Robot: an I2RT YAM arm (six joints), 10 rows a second.
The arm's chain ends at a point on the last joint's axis. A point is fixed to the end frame.
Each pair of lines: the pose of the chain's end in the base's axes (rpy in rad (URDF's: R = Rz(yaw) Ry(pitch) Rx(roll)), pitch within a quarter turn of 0, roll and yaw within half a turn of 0; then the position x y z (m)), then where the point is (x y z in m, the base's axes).
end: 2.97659, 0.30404, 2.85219, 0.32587, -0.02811, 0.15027
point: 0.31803 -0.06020 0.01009
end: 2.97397, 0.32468, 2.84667, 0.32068, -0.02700, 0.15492
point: 0.31556 -0.05956 0.01472
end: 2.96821, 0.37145, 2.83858, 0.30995, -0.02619, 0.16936
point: 0.31111 -0.05995 0.02935
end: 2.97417, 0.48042, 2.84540, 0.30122, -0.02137, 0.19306
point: 0.31679 -0.06028 0.05527
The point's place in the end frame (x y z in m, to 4 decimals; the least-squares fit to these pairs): 0.0404 -0.0546 0.1270
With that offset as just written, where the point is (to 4 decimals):
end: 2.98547, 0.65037, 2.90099, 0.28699, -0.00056, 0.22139
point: 0.3264 -0.0454 0.0903
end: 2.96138, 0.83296, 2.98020, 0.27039, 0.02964, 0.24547
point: 0.3370 -0.0126 0.1249
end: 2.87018, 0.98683, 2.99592, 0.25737, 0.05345, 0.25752
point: 0.3457 0.0217 0.1483
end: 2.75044, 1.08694, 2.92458, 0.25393, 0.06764, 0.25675
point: 0.3546 0.0433 0.1567
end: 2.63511, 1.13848, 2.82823, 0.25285, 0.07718, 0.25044
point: 0.3598 0.0571 0.1561
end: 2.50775, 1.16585, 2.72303, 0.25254, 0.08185, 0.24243
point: 0.3638 0.0665 0.1522
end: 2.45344, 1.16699, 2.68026, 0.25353, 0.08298, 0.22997
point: 0.3658 0.0702 0.1406
